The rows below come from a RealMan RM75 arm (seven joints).
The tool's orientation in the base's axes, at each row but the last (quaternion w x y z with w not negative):
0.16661 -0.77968 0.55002 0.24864
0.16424 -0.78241 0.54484 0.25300
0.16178 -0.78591 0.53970 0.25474
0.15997 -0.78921 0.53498 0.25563
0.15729 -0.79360 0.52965 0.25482
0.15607 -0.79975 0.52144 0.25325
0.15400 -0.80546 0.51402 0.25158
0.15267 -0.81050 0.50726 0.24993
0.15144 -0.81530 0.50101 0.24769
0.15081 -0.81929 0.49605 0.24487
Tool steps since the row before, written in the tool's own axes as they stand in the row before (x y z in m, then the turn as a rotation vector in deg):
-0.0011 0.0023 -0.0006 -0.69 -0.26 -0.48
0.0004 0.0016 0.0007 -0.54 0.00 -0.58
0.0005 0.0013 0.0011 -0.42 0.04 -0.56
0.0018 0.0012 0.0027 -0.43 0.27 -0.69
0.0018 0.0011 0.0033 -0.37 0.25 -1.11
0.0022 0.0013 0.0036 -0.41 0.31 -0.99
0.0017 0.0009 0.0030 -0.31 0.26 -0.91
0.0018 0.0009 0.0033 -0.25 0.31 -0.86
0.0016 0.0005 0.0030 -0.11 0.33 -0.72
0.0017 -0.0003 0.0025 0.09 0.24 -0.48
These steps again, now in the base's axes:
-0.0023 -0.0002 0.0012 0.16 0.37 0.78
-0.0015 -0.0005 -0.0008 -0.02 0.11 0.78
-0.0013 -0.0003 -0.0012 -0.03 0.01 0.70
-0.0012 -0.0004 -0.0032 -0.22 -0.14 0.82
-0.0012 -0.0001 -0.0037 -0.08 -0.39 1.13
-0.0013 -0.0003 -0.0042 -0.18 -0.33 1.05
-0.0010 -0.0001 -0.0034 -0.12 -0.34 0.93
-0.0010 -0.0001 -0.0037 -0.15 -0.38 0.85
-0.0006 0.0001 -0.0034 -0.15 -0.42 0.66
0.0003 0.0001 -0.0030 -0.06 -0.41 0.35

